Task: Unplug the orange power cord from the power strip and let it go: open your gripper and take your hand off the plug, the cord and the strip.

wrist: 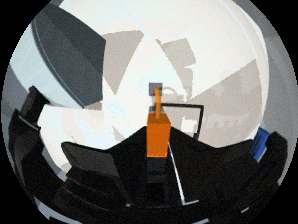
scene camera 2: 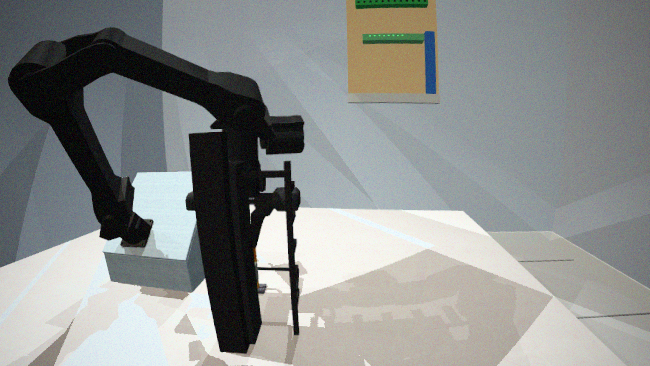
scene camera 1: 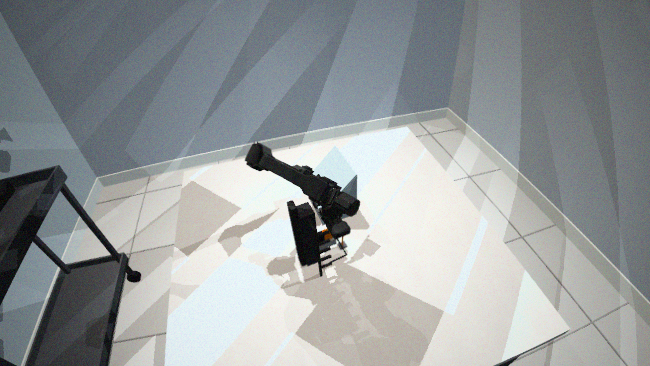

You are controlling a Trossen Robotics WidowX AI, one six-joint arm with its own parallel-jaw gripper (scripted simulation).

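My own gripper (scene camera 2: 247, 247) (wrist: 157, 129) is there for me to see. I can see an orange plug (wrist: 157, 130) too, and with it a black power strip (scene camera 2: 236, 183). A thin black rack (scene camera 2: 287, 164) is also part of what I see.
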